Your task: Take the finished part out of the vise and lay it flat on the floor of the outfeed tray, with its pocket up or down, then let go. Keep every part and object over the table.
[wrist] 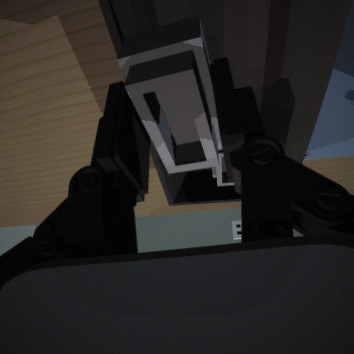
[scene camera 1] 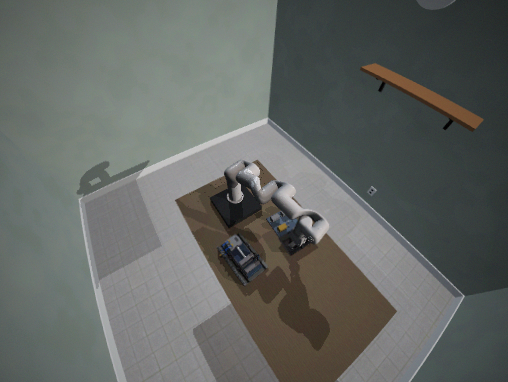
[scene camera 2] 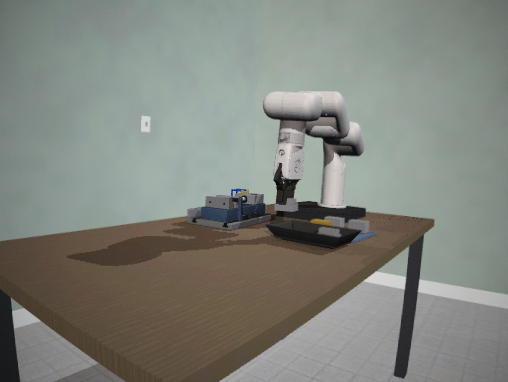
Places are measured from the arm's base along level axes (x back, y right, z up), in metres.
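Pixels of known places: gripper, fingertip midpoint: (wrist: 175, 96) (scene camera 1: 292, 244) (scene camera 2: 284, 203); arm's base, link origin: (scene camera 1: 235, 196) (scene camera 2: 331, 206).
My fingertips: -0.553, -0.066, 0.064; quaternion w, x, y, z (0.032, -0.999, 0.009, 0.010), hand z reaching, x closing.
Observation:
Ahead of a thing's pixels: the offset from my fingertips to its top centre, as dx, dy, dz.
My gripper (scene camera 1: 300, 241) (scene camera 2: 286, 196) (wrist: 175, 96) is shut on the finished part, a light grey block {+0.000, -0.006, +0.017} (scene camera 2: 286, 205) (wrist: 175, 107) with a long rectangular pocket that faces the wrist camera. The held part is raised above the table, close over the black outfeed tray (scene camera 1: 292, 251) (scene camera 2: 309, 239) (wrist: 267, 40), and not resting on its floor as far as I can see. Another grey block {+0.013, -0.138, -0.058} (scene camera 2: 330, 231) shows inside the tray. The vise {+0.150, +0.289, -0.006} (scene camera 1: 242, 254) (scene camera 2: 219, 202), with grey jaws and a blue body, stands apart from the gripper. The inside of the vise is too small to make out.
A blue plate {+0.185, -0.106, -0.097} (scene camera 1: 273, 231) (scene camera 2: 365, 237) (wrist: 337, 117) beside the tray carries a yellow block {+0.151, -0.057, -0.061} (scene camera 1: 282, 227) (scene camera 2: 320, 222) and grey blocks {+0.230, -0.157, -0.061} (scene camera 2: 358, 225). The robot's black base (scene camera 1: 225, 212) (scene camera 2: 355, 212) stands behind. The table's long edge runs close to the tray.

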